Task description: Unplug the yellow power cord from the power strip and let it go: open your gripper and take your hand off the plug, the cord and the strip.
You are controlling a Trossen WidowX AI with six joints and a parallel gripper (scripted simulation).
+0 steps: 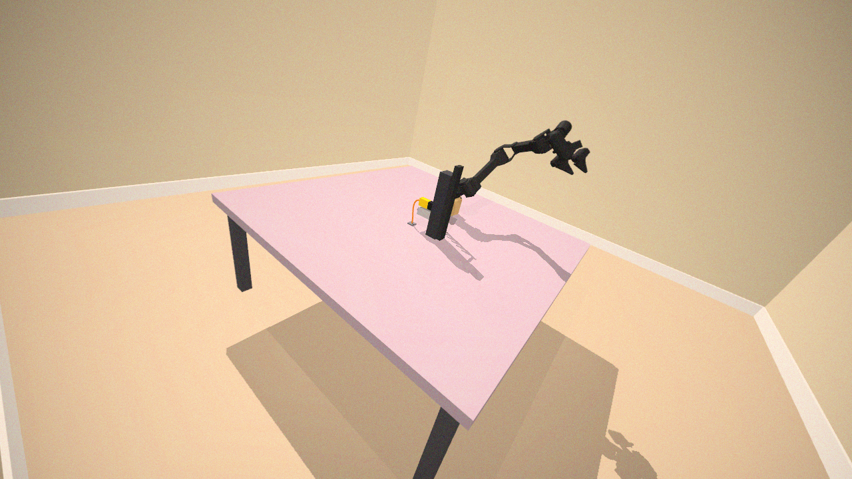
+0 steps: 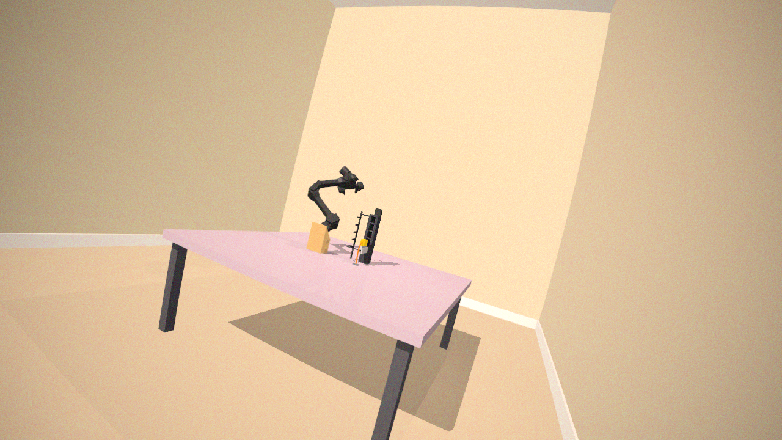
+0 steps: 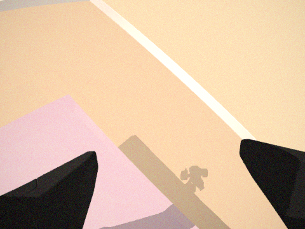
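The yellow plug is 43 cm to the right of my gripper tip, 43 cm ahead of it and 24 cm below it. From my gripper tip the other things lie so: black power strip (43 cm ahead, 36 cm to the right, 23 cm below); small grey anchor (49 cm to the right, 44 cm ahead, 37 cm below).
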